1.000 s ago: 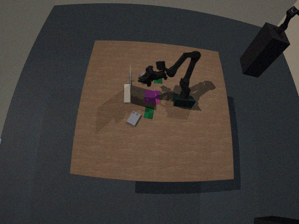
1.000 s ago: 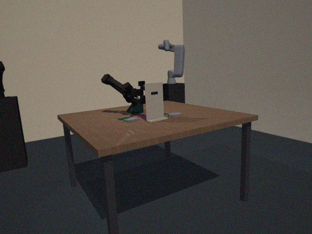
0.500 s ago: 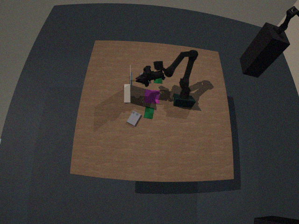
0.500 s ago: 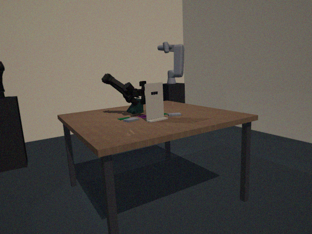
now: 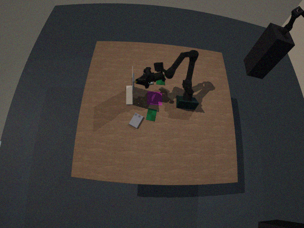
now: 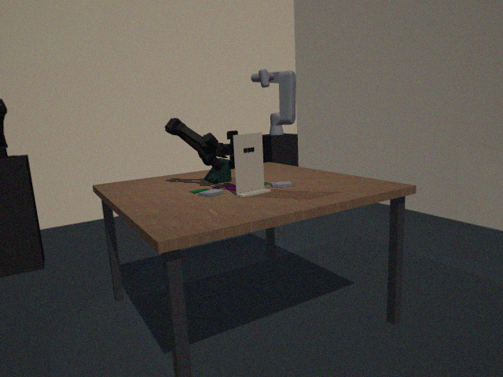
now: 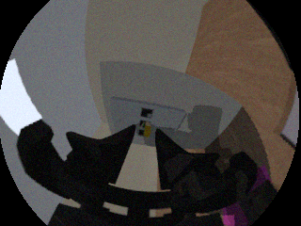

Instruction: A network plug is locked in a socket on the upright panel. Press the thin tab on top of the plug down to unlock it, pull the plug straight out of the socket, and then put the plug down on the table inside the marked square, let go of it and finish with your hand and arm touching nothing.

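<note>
Now: gripper tip 210 mm above the magenta marked square, 160 mm past it and 10 mm to the right of it. Round my gripper tip: pale upright panel 80 mm below, 30 mm ahead.
</note>
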